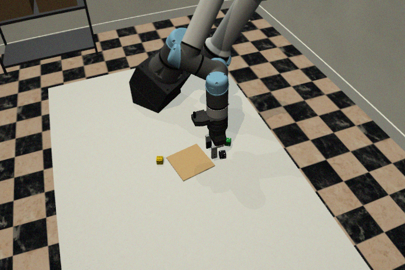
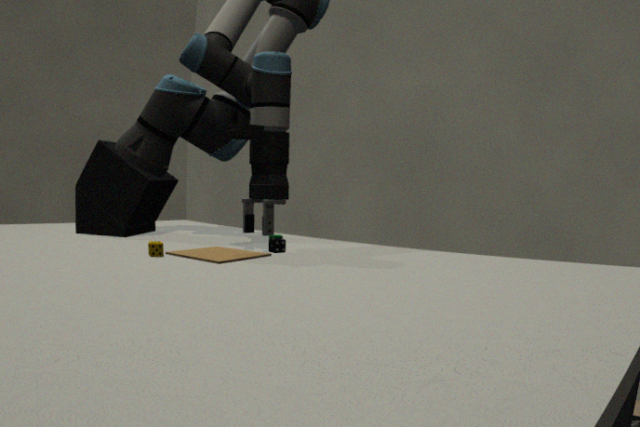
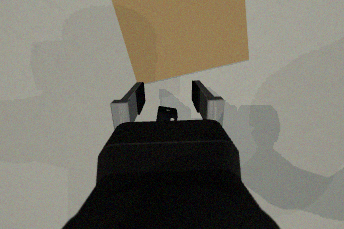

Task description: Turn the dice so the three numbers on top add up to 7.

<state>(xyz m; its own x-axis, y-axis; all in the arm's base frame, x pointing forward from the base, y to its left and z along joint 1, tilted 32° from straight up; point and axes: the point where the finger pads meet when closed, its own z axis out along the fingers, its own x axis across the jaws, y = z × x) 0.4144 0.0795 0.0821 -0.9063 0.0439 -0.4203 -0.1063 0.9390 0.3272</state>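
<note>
Now: hand 4 cm to the right of the black die and 4 cm above it. Also, from my hand: yellow die 3 cm behind, 20 cm to the right, 4 cm below; then tan mat 1 cm behind, 8 cm to the right, 5 cm below; then green die 6 cm behind, 8 cm to the left, 4 cm below.
</note>
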